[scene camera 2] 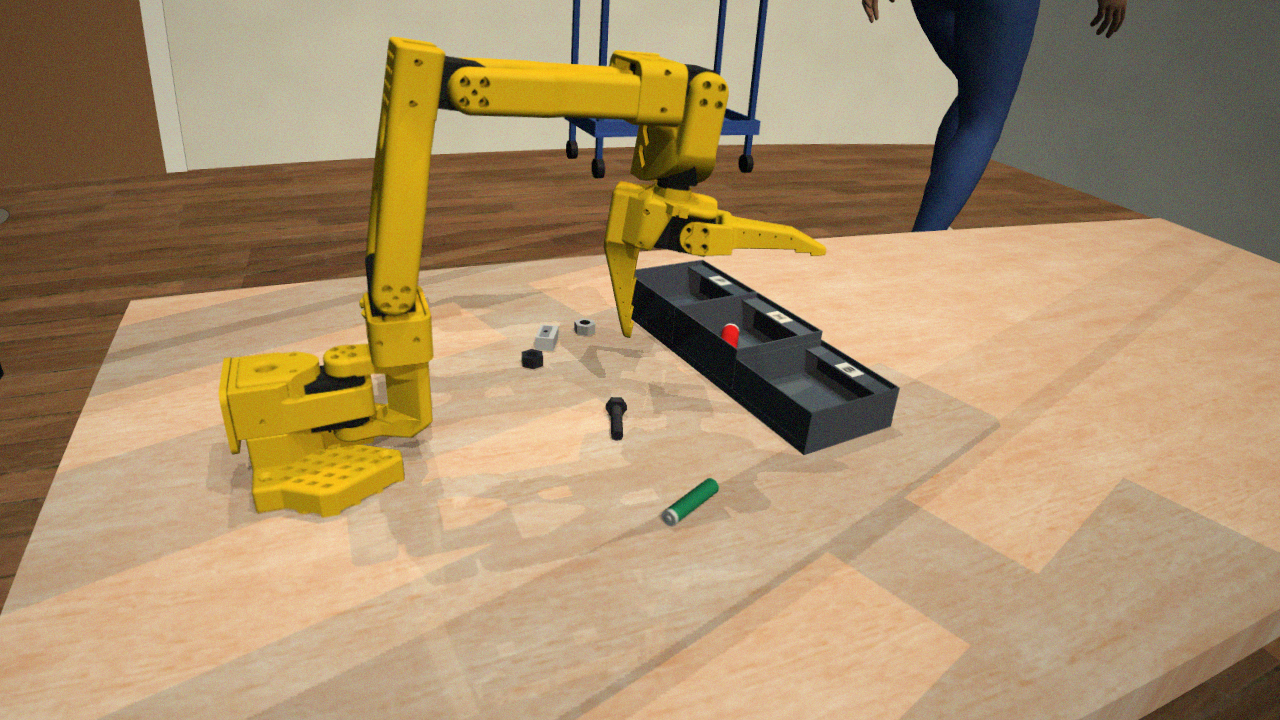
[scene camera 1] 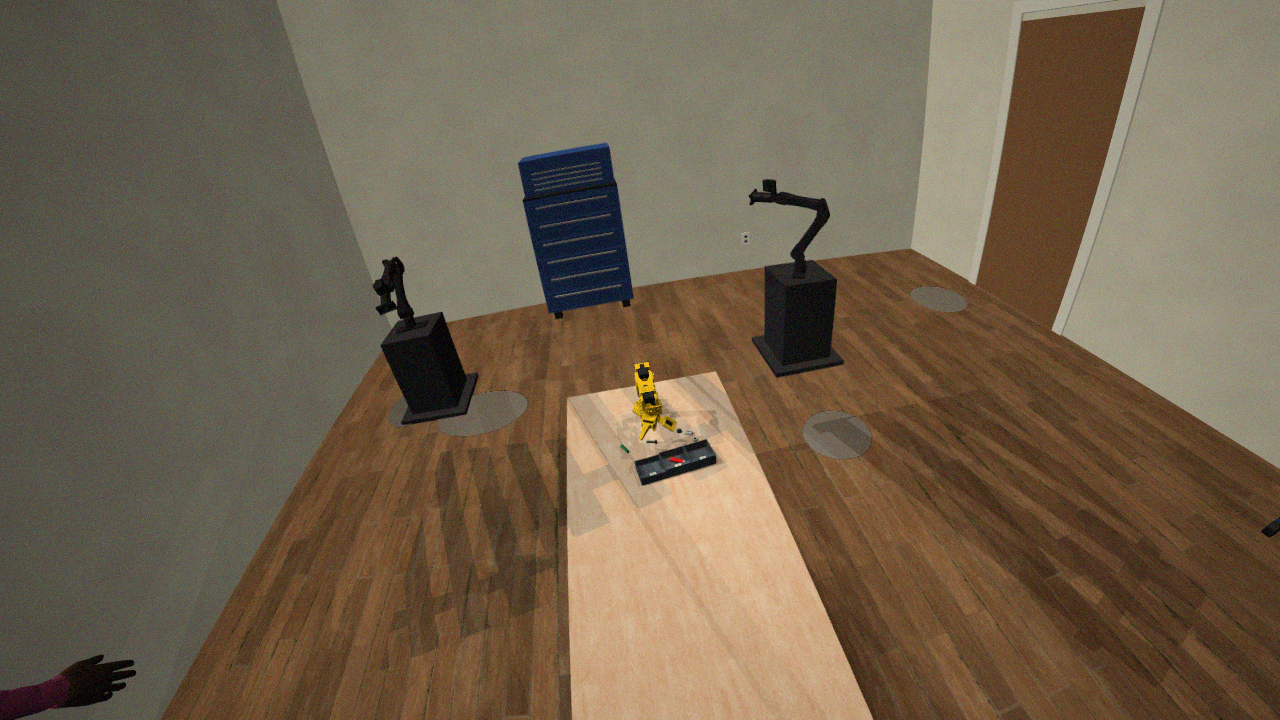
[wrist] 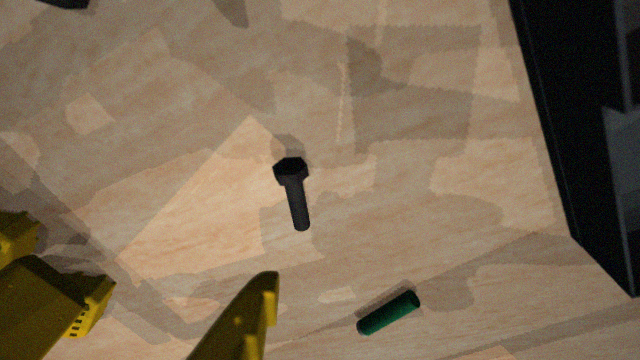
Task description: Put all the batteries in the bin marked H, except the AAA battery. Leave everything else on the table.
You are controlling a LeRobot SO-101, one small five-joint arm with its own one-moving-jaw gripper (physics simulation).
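Frame: origin at the arm's base, x ahead, y left, z up, level; metres.
Where they show: end effector, tool point: (scene camera 2: pixel 631 331) (scene camera 1: pixel 654 430) (wrist: pixel 277 291); arm's base, origin of the base link: (scene camera 2: pixel 357 457) (wrist: pixel 49 260).
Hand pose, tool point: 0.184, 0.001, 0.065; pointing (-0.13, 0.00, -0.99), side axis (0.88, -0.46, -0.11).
Things, the pixels of their top centre, and the offset from my tool point, as dx, dy, dz. Level surfaces: height alone.
- red battery, middle of its top: (scene camera 2: pixel 729 335) (scene camera 1: pixel 677 458) +0.110, +0.057, -0.044
- dark three-compartment bin, middle of its top: (scene camera 2: pixel 748 318) (scene camera 1: pixel 674 457) +0.119, +0.047, -0.026
- compartment's label, middle of its top: (scene camera 2: pixel 779 316) +0.152, +0.052, -0.030
- thin green battery, middle of its top: (scene camera 2: pixel 691 495) (wrist: pixel 386 323) (scene camera 1: pixel 624 447) -0.003, -0.110, -0.055
- black bolt, middle of its top: (wrist: pixel 293 209) (scene camera 2: pixel 617 409) (scene camera 1: pixel 651 440) -0.013, -0.013, -0.051
- black nut, middle of its top: (scene camera 2: pixel 532 354) -0.044, +0.091, -0.056
- grey block, middle of its top: (scene camera 2: pixel 547 331) -0.023, +0.122, -0.054
- grey nut, middle of its top: (scene camera 2: pixel 585 322) +0.015, +0.136, -0.056
- table, its level: dz -0.065
A red battery (scene camera 1: pixel 676 460) (scene camera 2: pixel 731 335) lies in the middle compartment of the dark three-compartment bin (scene camera 1: pixel 640 477) (scene camera 2: pixel 850 429) (wrist: pixel 560 165). That compartment's label (scene camera 2: pixel 779 317) looks like H. A thin green battery (scene camera 1: pixel 624 448) (scene camera 2: pixel 691 501) (wrist: pixel 388 312) lies on the table in front of the bin's near end. My gripper (scene camera 2: pixel 723 291) is open wide and empty. It stands above the table by the bin's arm-side wall, with the fixed jaw pointing down and the moving jaw swung out over the bin. In the wrist view one notched jaw shows at the bottom, left of the green battery.
A black bolt (scene camera 1: pixel 651 441) (scene camera 2: pixel 616 418) (wrist: pixel 296 192) lies between the arm base and the bin. A black nut (scene camera 2: pixel 532 359), a grey block (scene camera 2: pixel 546 336) and a grey nut (scene camera 2: pixel 584 326) lie further back on the table (scene camera 2: pixel 1074 358). A person (scene camera 2: pixel 971 98) stands beyond the table.
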